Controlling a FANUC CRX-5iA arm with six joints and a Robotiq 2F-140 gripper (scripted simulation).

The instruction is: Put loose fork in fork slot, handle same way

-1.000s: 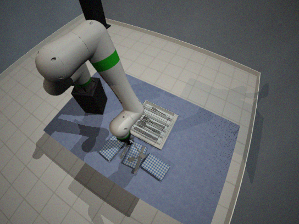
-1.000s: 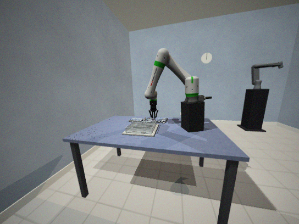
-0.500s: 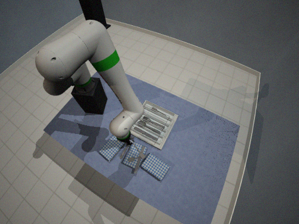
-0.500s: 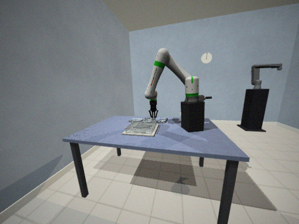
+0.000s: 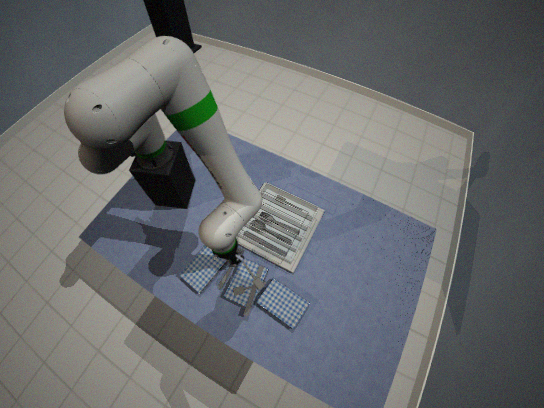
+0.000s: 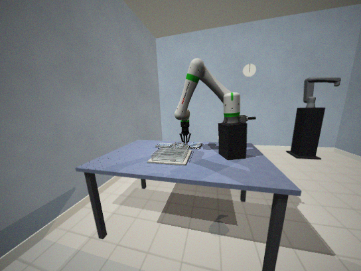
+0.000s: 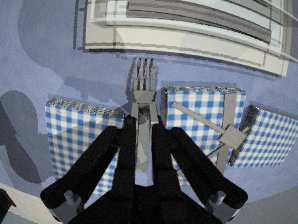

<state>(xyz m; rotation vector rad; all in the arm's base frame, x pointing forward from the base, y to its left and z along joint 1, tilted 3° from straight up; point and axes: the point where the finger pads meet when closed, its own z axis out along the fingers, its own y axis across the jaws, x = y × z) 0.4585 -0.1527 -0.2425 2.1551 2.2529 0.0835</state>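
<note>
The white cutlery tray is 8 cm ahead of my hand, 25 cm to the left of it and 2 cm above it.
</note>
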